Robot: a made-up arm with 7 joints.
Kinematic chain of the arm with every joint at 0, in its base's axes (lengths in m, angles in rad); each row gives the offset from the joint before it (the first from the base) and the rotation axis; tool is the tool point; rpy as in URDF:
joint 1: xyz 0 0 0 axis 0.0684 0.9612 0.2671
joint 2: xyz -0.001 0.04 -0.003 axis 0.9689 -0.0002 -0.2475
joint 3: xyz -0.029 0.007 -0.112 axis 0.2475 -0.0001 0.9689
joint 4: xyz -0.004 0 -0.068 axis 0.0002 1 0
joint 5: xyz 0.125 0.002 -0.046 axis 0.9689 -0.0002 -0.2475
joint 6: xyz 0.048 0 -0.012 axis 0.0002 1 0
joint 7: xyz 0.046 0 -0.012 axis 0.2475 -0.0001 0.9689
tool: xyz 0 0 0 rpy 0 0.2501 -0.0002
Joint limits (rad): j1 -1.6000..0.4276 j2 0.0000..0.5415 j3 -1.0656..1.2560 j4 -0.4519..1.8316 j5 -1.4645..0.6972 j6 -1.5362..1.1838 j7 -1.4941..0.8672
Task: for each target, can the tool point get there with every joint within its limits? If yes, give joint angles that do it. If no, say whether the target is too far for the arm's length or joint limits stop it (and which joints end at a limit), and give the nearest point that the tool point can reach.
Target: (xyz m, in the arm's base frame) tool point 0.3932 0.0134 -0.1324
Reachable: yes | joints -1.2881 0.1075 0.0619 1.2495 -0.8975 -0.5730 -0.9161
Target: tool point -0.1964 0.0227 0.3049
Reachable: no: joint limits stop it (at a limit: joint 1, joint 2, joint 4) | nearest point 0.1018 0.0886 0.1883 | short by 0.327 m
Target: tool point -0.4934 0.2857 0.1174
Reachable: no: too far | nearest point -0.2766 0.2396 -0.1631 | short by 0.358 m
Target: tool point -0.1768 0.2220 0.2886
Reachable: no: joint limits stop it (at a limit: joint 1, joint 2, joint 4) | nearest point 0.0741 0.1951 0.1517 | short by 0.287 m
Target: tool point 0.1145 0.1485 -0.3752
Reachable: yes | joints -0.3967 0.4372 -0.8266 1.3381 0.2140 -0.5525 0.3984
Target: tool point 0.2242 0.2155 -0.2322
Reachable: yes | joints -0.4073 0.4658 0.1454 0.7572 -0.9018 -1.0163 0.4535
